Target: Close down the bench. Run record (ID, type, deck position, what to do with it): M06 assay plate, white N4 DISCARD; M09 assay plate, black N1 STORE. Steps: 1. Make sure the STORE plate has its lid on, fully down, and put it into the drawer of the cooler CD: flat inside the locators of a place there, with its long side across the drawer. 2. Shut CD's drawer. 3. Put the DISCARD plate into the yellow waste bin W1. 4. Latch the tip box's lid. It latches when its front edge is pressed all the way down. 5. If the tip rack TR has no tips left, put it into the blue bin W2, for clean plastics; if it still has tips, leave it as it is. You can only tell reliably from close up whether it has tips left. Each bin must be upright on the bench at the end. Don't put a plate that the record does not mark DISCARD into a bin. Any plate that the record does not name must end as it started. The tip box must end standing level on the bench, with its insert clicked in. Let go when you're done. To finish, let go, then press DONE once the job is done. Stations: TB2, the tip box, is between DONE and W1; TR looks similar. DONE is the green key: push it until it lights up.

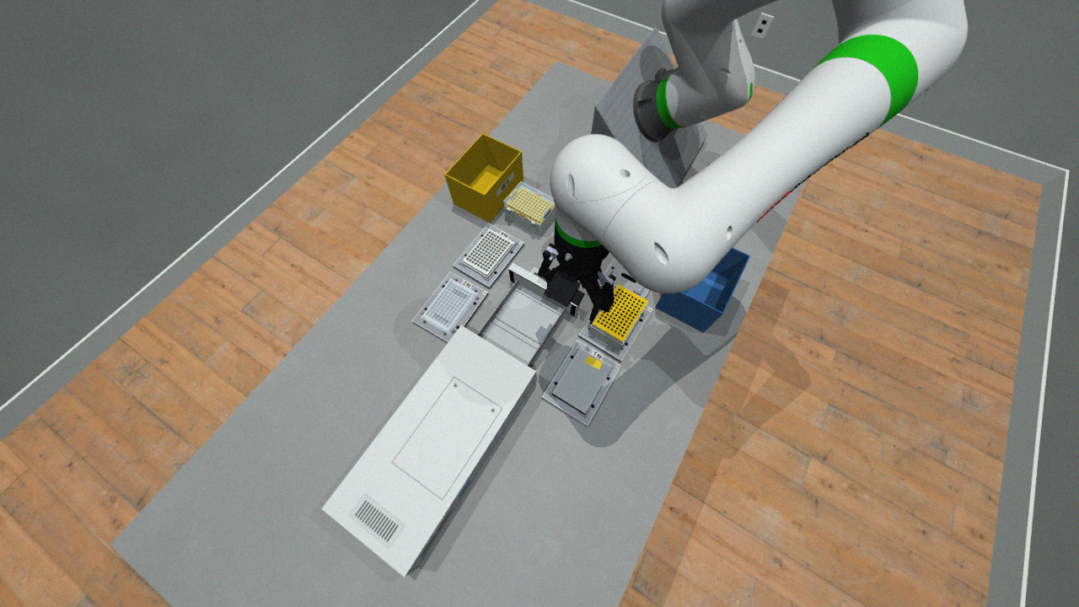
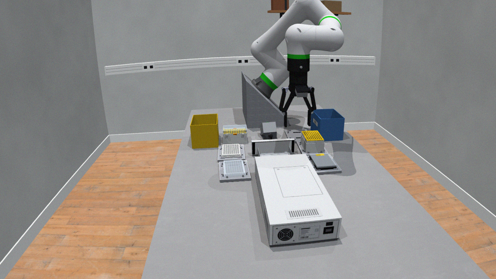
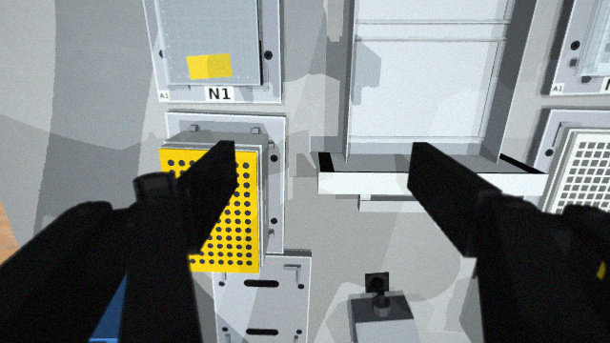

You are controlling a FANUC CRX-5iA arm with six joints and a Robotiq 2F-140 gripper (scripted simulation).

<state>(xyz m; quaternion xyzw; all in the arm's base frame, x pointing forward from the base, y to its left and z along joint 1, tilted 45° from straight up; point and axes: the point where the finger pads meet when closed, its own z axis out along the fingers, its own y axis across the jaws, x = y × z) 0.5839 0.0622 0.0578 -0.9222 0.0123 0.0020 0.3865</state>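
My hand is 17 cm above the nest N1, 10 cm short of it and 9 cm to the right of it. From my hand the other things lie so: cooler CD: 21 cm ahead, 13 cm below, 10 cm to the right; green DONE key: 30 cm behind, 11 cm below, 9 cm to the right; tip rack TR: 12 cm below, 9 cm to the left, 8 cm behind.
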